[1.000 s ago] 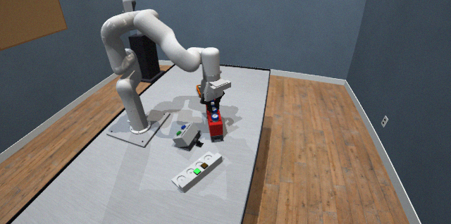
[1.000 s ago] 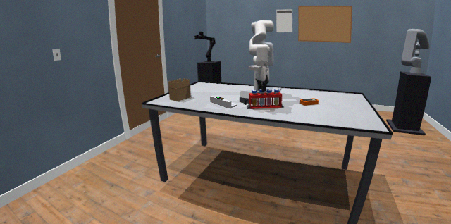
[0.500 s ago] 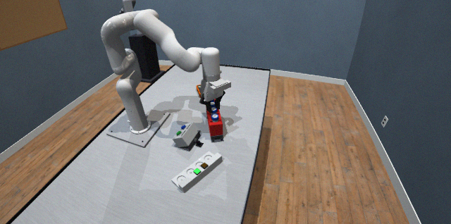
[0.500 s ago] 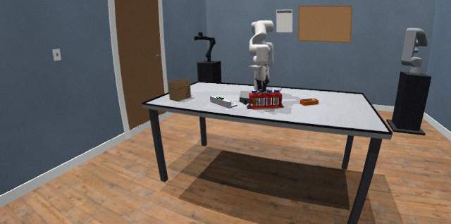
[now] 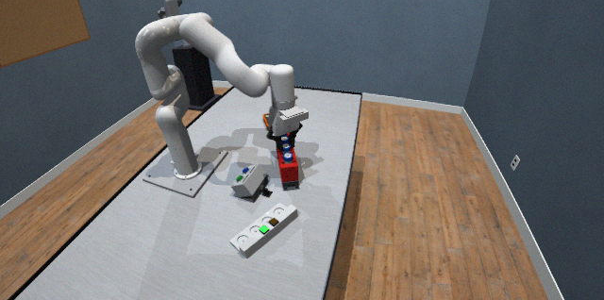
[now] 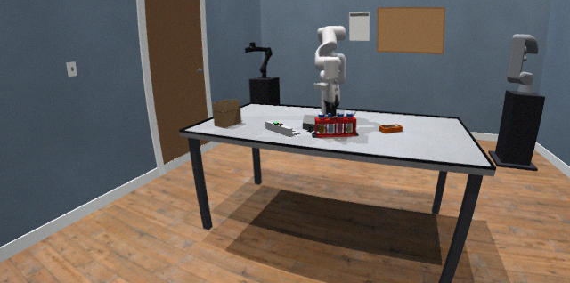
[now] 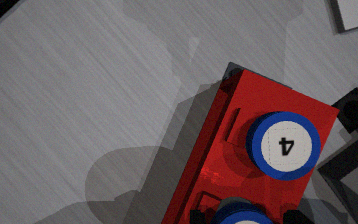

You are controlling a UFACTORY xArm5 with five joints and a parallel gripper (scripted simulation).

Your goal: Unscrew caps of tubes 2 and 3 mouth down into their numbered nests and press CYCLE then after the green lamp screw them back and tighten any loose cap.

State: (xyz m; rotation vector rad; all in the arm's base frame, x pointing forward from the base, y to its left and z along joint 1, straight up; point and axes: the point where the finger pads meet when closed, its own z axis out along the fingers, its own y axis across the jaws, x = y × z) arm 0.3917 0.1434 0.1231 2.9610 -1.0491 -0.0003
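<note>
The blue-rimmed cap lies 5 cm to the left of my hand, 2 cm below it and 2 cm behind it. From my hand the other things lie so: grey key housing (13 cm to the right, 10 cm behind, 8 cm below); blue key (12 cm behind, 11 cm to the right, 7 cm below); green key (16 cm to the right, 12 cm behind, 7 cm below).
</note>
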